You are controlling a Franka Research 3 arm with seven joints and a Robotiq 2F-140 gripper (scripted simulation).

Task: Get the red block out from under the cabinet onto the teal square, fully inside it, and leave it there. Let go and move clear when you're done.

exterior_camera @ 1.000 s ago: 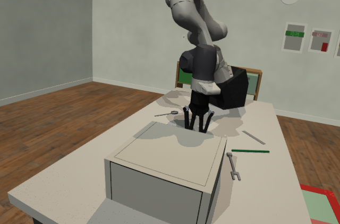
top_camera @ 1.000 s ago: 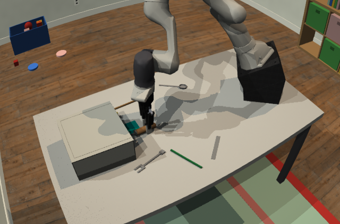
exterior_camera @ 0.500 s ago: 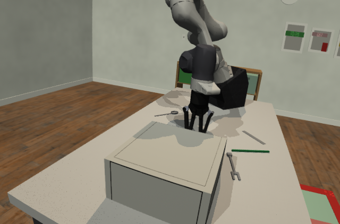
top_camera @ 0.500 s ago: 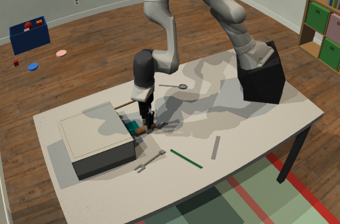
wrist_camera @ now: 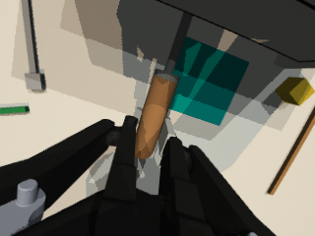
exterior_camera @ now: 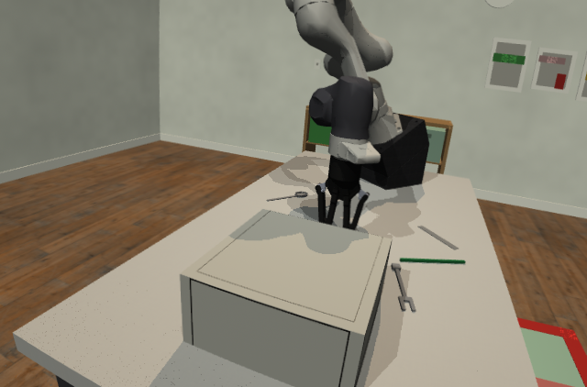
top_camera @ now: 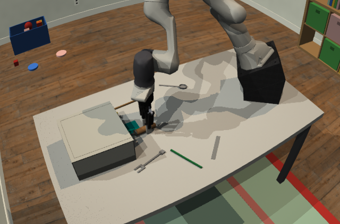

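My gripper is now 70 mm short of the teal square, 60 mm to the left of it and 40 mm above it. Round my hand: tool with grey shaft 140 mm ahead, 40 mm to the right, 20 mm below; grey forked tool 90 mm ahead, 170 mm to the left, 30 mm below; yellow block 90 mm ahead, 170 mm to the right, 20 mm below.
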